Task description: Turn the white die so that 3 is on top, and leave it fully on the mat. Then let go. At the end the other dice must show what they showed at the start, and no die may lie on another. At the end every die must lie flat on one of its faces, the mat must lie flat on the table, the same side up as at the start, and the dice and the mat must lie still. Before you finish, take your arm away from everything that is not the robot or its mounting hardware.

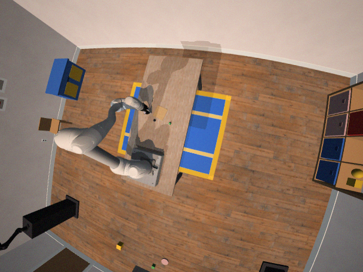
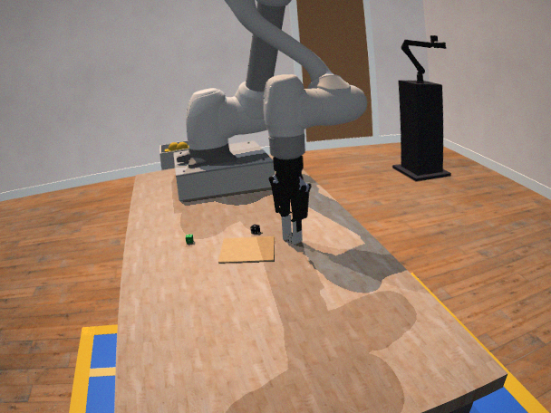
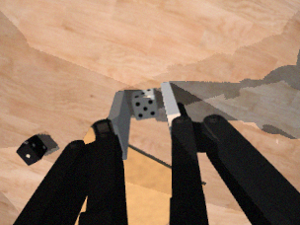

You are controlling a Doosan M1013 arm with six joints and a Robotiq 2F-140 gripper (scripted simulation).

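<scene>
The white die is 2 cm below my hand. Also, from my hand: black die (10 cm behind, 8 cm to the right, 2 cm below); then tan mat (13 cm to the right, 3 cm below); then green die (27 cm to the right, 10 cm behind, 2 cm below).
</scene>
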